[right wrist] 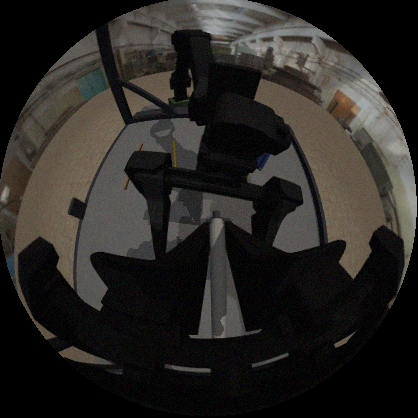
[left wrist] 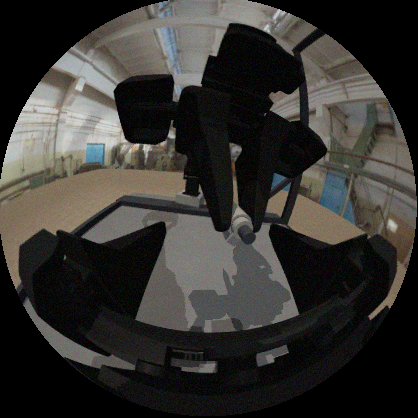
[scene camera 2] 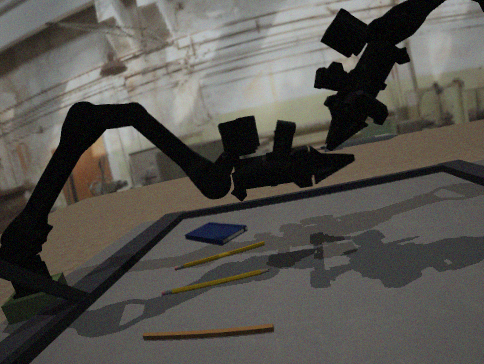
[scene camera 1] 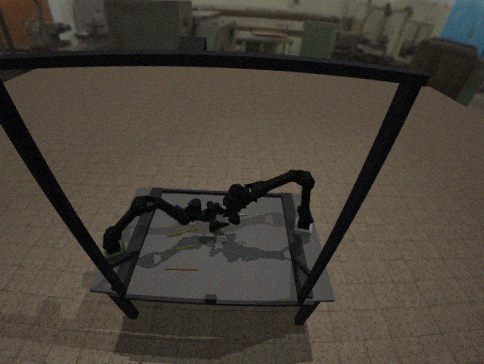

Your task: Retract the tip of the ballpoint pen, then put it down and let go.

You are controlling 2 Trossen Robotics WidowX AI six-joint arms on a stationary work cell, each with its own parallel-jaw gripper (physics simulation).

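Places are measured from the left arm's base along level axes (x ahead, y left, z up), in millimetres.
Pixels of known places: left gripper, fingertip midpoint: (right wrist: 210, 272) (left wrist: 219, 228) (scene camera 2: 350, 157); right gripper, fingertip midpoint: (right wrist: 216, 226) (left wrist: 236, 231) (scene camera 2: 327, 149) (scene camera 1: 223, 215); left arm's base, link origin: (right wrist: 180, 98) (scene camera 1: 113, 248); right arm's base, link origin: (left wrist: 190, 192) (scene camera 1: 303, 224).
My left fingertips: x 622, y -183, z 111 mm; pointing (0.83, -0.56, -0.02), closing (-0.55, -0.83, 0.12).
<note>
For each thing: its middle in the pictures, then the offset to it from my left fingertips. Level surfaces: height alone.
- ballpoint pen, body centre: (right wrist: 219, 305) (left wrist: 213, 193) (scene camera 2: 360, 141) 23 mm ahead, 7 mm right, 22 mm up
- table, surface height: 151 mm down
- orange stick, body centre: (scene camera 2: 204, 333) (scene camera 1: 181, 269) 327 mm back, 78 mm right, 148 mm down
- blue book, body centre: (scene camera 2: 215, 232) (right wrist: 256, 149) 208 mm back, 288 mm left, 145 mm down
The ballpoint pen (left wrist: 241, 220) (right wrist: 218, 270) is a pale grey-white barrel with a dark end and a small light clip beside it. My right gripper (scene camera 2: 329, 146) (left wrist: 236, 231) is shut on the pen and holds it above the table, with the dark end facing my left gripper. My left gripper (scene camera 2: 344, 162) is open and empty, its fingers spread on both sides of the pen's line. In the right wrist view the pen's dark end shows between the left fingers; whether they touch is unclear. The writing tip is hidden.
On the table (scene camera 1: 235, 285) (scene camera 2: 380, 325) lie two yellow pencils (scene camera 2: 220, 255) (scene camera 2: 215, 283), an orange stick (scene camera 1: 182, 270) (scene camera 2: 210, 332) and a blue book (scene camera 2: 216, 233). Dark frame posts (scene camera 1: 360, 175) stand around the table. The two grippers are close together.
</note>
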